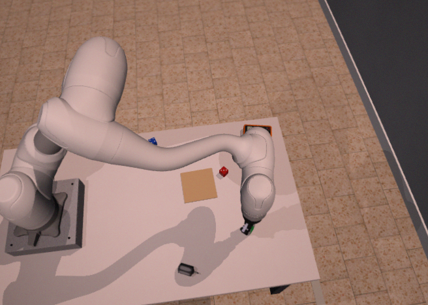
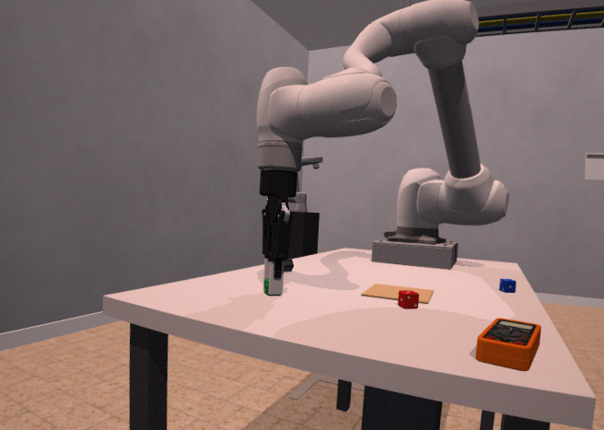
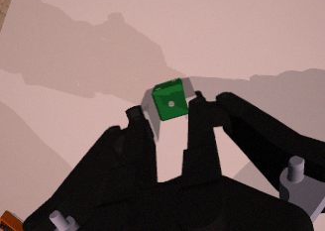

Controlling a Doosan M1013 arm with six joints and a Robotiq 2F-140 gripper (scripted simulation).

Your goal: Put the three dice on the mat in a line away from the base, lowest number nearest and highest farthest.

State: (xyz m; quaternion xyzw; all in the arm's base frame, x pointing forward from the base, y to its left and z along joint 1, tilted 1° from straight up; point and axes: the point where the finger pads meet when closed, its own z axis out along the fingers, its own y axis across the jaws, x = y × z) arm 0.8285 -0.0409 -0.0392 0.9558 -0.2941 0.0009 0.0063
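My hand is 210 mm past the tan mat, 200 mm to the right of it and 40 mm above it. The rest, counted from my hand: red die 100 mm behind, 250 mm to the left, 20 mm below; then green die 20 mm below; then blue die 420 mm behind, 400 mm to the left, 20 mm below.
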